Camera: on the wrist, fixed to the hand. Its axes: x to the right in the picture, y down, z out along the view.
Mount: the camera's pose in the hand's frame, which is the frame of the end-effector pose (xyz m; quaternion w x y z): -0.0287 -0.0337 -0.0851 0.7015 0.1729 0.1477 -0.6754
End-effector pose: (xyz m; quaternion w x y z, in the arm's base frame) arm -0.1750 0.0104 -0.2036 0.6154 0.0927 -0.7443 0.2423
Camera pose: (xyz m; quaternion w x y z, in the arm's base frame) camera -0.0797 0.0170 -0.2122 0.6893 0.6384 -0.3267 -0.1033
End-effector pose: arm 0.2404 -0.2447 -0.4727 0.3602 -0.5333 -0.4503 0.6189
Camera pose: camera 0.3280 -0.2453 -0.4335 0.8294 -0.0991 -0.5159 0.1900
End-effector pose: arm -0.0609 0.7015 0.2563 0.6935 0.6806 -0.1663 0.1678
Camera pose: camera -0.0707 0.7858 0.2116 0.5067 0.6849 0.4745 -0.2214
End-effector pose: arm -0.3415 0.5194 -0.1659 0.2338 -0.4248 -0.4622 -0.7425
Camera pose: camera -0.3865 0.4584 -0.2247 0.1958 -0.1643 0.7050 0.6616
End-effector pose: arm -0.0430 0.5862 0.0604 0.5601 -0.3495 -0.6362 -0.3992
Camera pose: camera -0.0325 0.4950 0.0326 0.2777 0.3403 -0.6687 -0.6000
